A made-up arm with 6 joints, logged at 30 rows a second.
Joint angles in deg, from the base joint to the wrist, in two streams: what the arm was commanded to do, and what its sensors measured. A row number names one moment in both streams.
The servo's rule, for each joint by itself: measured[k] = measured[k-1] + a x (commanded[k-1-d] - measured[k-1]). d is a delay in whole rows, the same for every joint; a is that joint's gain. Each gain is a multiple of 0.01, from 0.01 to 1. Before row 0 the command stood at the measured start. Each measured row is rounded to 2 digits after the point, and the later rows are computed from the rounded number. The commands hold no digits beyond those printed.
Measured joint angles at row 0:
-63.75, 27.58, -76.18, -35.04, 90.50, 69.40
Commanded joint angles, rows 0 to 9:
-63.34, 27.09, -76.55, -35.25, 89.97, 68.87
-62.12, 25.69, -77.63, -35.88, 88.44, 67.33
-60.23, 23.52, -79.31, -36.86, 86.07, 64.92
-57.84, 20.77, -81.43, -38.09, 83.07, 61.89
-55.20, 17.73, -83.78, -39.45, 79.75, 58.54
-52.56, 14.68, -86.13, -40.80, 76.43, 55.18
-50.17, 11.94, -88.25, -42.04, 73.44, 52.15
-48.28, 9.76, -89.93, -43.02, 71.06, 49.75
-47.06, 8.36, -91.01, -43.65, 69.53, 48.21
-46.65, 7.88, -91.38, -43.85, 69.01, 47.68
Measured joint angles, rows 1 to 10:
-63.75, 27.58, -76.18, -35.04, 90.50, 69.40
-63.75, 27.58, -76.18, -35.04, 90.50, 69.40
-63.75, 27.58, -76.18, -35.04, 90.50, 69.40
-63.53, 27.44, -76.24, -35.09, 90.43, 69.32
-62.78, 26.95, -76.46, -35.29, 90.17, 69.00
-61.43, 25.99, -76.92, -35.68, 89.64, 68.35
-59.53, 24.53, -77.64, -36.28, 88.79, 67.32
-57.24, 22.63, -78.62, -37.07, 87.61, 65.92
-54.76, 20.40, -79.82, -38.00, 86.16, 64.20
-52.33, 18.03, -81.17, -39.01, 84.51, 62.27
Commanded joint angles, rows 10 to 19:
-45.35, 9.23, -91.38, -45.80, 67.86, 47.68
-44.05, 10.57, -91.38, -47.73, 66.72, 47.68
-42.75, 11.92, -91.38, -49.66, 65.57, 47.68
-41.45, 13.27, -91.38, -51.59, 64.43, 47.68
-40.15, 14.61, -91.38, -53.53, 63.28, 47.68
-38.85, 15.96, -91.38, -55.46, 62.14, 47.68
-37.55, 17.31, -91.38, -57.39, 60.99, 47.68
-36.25, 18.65, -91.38, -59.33, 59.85, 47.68
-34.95, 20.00, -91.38, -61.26, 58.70, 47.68
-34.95, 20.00, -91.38, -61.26, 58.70, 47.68
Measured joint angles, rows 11 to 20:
-50.18, 15.71, -82.57, -40.01, 82.76, 60.27
-48.53, 13.65, -83.92, -40.92, 81.04, 58.34
-47.53, 12.03, -85.11, -41.65, 79.48, 56.63
-46.37, 11.25, -86.11, -42.69, 77.97, 55.20
-45.14, 11.06, -86.95, -43.95, 76.51, 54.00
-43.87, 11.30, -87.66, -45.38, 75.09, 52.99
-42.59, 11.85, -88.26, -46.93, 73.70, 52.14
-41.30, 12.62, -88.76, -48.58, 72.35, 51.43
-40.00, 13.56, -89.18, -50.30, 71.02, 50.83
-38.70, 14.61, -89.53, -52.07, 69.72, 50.33

